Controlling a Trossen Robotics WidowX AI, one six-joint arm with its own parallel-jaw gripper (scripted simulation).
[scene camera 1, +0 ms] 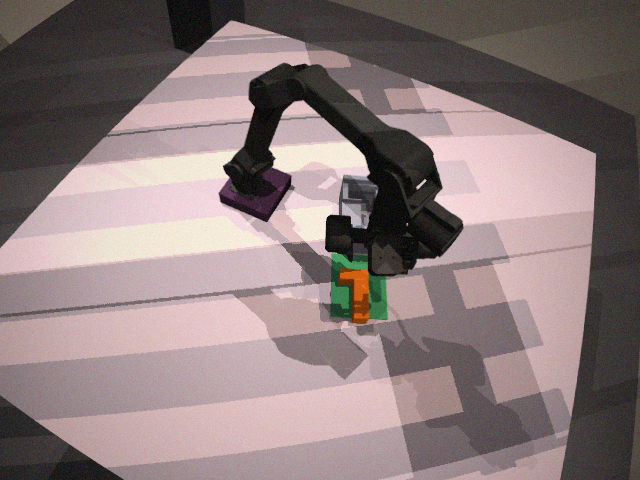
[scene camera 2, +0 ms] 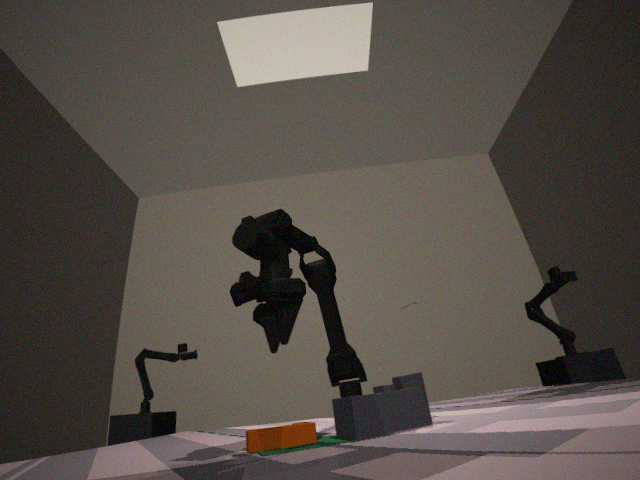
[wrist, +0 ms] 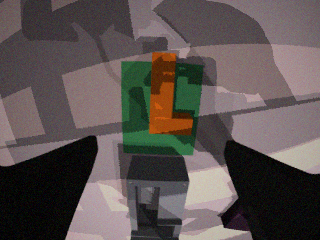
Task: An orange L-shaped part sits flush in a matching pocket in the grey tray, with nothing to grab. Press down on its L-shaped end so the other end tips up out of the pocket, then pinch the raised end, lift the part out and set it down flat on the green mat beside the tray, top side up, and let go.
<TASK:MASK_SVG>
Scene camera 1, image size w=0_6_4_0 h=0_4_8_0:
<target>my gripper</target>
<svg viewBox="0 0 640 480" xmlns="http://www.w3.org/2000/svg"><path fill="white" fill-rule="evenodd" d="M326 219L325 249L328 252L346 254L349 262L352 262L353 243L364 244L364 248L368 250L368 272L371 276L393 277L396 275L408 275L408 270L414 269L417 259L435 259L437 255L406 231L407 221L400 225L386 224L376 216L374 206L372 213L369 215L367 229L353 228L351 216L330 214Z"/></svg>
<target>orange L-shaped part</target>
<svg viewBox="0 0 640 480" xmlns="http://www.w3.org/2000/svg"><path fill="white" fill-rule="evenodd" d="M340 268L338 284L352 285L352 323L366 324L369 316L368 270Z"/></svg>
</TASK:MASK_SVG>
